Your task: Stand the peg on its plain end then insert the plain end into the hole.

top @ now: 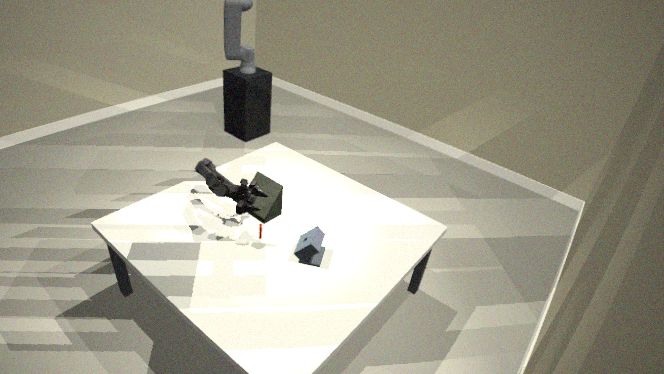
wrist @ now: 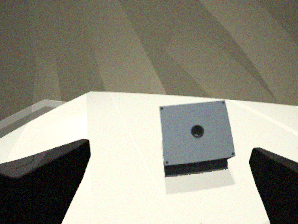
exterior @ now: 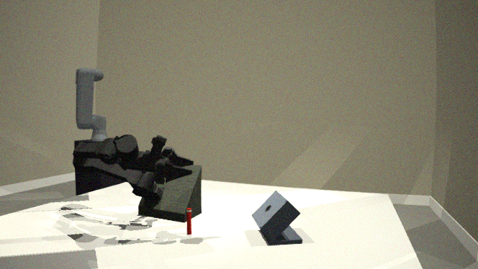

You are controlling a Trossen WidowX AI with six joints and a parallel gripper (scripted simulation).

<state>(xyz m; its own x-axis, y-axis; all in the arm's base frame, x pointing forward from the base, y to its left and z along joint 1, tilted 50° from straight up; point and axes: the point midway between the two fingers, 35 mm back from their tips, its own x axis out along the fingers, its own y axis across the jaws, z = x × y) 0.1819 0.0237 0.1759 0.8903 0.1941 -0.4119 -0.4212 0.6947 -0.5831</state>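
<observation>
Right now the peg is 15 cm below my gripper tip and 2 cm to the right of it. From my gripper tip the other things lie so: flat base plate (25 cm ahead, 20 cm below, 7 cm to the left); sloped panel (24 cm ahead, 13 cm below, 6 cm to the left).
</observation>
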